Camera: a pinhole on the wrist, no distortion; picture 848 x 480 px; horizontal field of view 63.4 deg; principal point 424.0 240.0 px. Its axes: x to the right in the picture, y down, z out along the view. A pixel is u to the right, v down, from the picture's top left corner.
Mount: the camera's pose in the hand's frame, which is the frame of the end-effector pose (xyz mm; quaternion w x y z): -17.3 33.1 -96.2 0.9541 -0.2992 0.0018 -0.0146
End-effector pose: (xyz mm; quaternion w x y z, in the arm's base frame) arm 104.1 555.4 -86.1 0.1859 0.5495 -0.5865 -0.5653
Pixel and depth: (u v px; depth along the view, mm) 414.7 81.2 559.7
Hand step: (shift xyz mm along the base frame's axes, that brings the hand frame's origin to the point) -467.0 159.1 95.0
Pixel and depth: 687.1 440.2 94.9
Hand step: -25.7 -59.9 95.9
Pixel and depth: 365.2 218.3 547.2
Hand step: -429.9 135.1 206.1
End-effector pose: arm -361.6 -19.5 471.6 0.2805 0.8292 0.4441 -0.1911
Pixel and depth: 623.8 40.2 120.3
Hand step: 68.9 -35.3 -6.5
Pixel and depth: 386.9 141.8 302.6
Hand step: 115.5 -208.4 -68.0
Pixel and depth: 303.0 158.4 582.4
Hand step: 173.4 -479.1 -166.9
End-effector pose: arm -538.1 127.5 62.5 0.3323 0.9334 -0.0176 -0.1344
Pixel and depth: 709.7 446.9 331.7
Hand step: 108.2 -323.2 68.4
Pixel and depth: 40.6 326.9 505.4
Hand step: -333.0 -434.8 100.1
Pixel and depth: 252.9 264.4 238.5
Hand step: -85.6 -187.7 58.6
